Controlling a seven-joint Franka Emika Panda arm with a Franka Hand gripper.
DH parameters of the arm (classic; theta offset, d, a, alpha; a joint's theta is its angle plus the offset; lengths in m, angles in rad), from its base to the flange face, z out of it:
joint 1: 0 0.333 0 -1.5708
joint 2: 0 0 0 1.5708
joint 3: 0 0.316 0.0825 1.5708
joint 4: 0 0 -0.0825 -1.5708
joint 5: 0 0.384 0 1.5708
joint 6: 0 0 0.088 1.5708
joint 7: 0 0.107 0 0
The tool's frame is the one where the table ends.
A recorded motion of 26 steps. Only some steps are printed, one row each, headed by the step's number.
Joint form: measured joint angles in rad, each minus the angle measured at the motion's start. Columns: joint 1, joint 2, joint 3, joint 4, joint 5, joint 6, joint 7.
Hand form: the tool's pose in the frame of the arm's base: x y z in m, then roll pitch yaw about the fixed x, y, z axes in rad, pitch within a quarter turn. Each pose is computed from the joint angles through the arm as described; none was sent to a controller.
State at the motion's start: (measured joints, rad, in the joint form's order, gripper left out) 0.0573 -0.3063 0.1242 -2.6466 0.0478 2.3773 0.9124
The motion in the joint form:
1: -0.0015 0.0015 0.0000 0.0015 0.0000 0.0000 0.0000
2: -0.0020 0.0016 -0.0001 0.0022 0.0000 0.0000 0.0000
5: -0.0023 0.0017 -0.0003 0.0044 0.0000 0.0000 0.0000
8: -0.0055 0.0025 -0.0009 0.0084 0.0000 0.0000 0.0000
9: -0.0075 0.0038 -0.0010 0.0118 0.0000 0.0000 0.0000
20: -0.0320 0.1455 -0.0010 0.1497 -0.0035 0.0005 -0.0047
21: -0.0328 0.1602 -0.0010 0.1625 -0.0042 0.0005 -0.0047
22: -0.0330 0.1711 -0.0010 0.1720 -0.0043 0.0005 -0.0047
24: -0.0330 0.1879 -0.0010 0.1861 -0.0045 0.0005 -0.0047
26: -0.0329 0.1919 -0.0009 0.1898 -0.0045 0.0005 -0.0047
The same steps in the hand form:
1: 0.4026 0.0719 0.3467 -3.1153 -0.0240 -0.7717
2: 0.4029 0.0718 0.3469 -3.1148 -0.0243 -0.7722
5: 0.4036 0.0717 0.3478 -3.1131 -0.0255 -0.7727
8: 0.4051 0.0705 0.3492 -3.1103 -0.0272 -0.7764
9: 0.4063 0.0698 0.3501 -3.1085 -0.0282 -0.7784
20: 0.4523 0.0677 0.3478 -3.1020 -0.0153 -0.7920
21: 0.4565 0.0680 0.3466 -3.1027 -0.0132 -0.7921
22: 0.4595 0.0684 0.3456 -3.1031 -0.0115 -0.7921
24: 0.4641 0.0692 0.3438 -3.1040 -0.0084 -0.7917
26: 0.4653 0.0695 0.3435 -3.1040 -0.0078 -0.7915

